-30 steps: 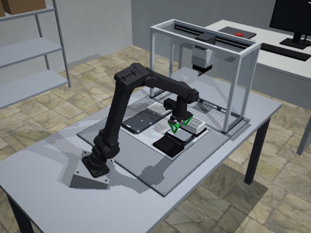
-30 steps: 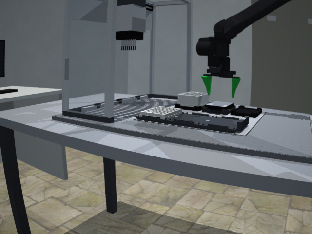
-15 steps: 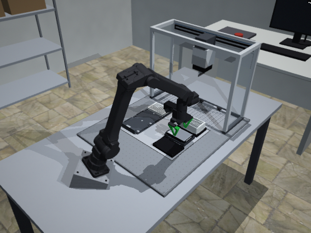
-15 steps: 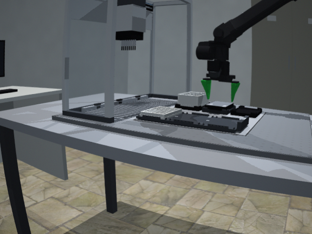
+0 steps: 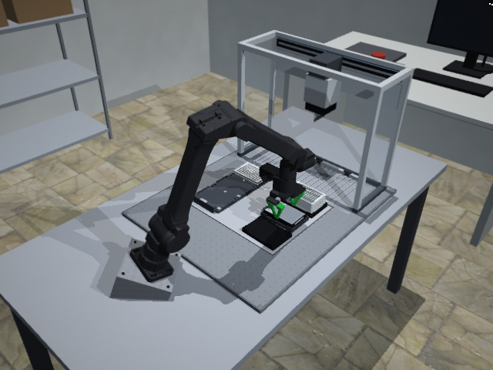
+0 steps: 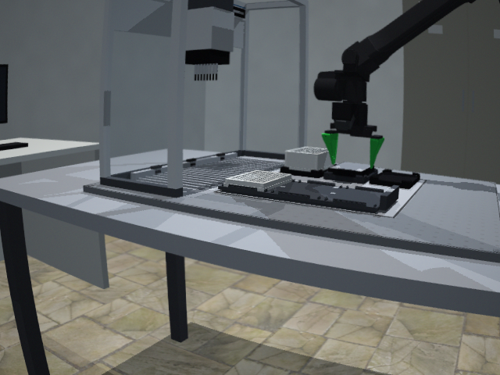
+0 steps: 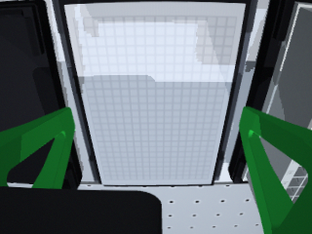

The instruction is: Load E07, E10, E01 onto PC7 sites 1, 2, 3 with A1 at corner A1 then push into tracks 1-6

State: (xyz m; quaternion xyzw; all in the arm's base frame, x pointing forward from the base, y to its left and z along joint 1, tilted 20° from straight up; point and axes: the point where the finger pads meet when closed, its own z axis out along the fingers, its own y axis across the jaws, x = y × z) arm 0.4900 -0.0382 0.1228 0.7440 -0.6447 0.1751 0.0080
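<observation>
The plate nest S2 lies 30 mm below my hand. The rest, counted from my hand: plate nest S1: 110 mm behind, 20 mm to the right, 30 mm below; then plate nest S3: 110 mm ahead, 10 mm to the left, 30 mm below; then dark plate carrier PC7: 20 mm behind, 250 mm to the left, 20 mm below.
</observation>
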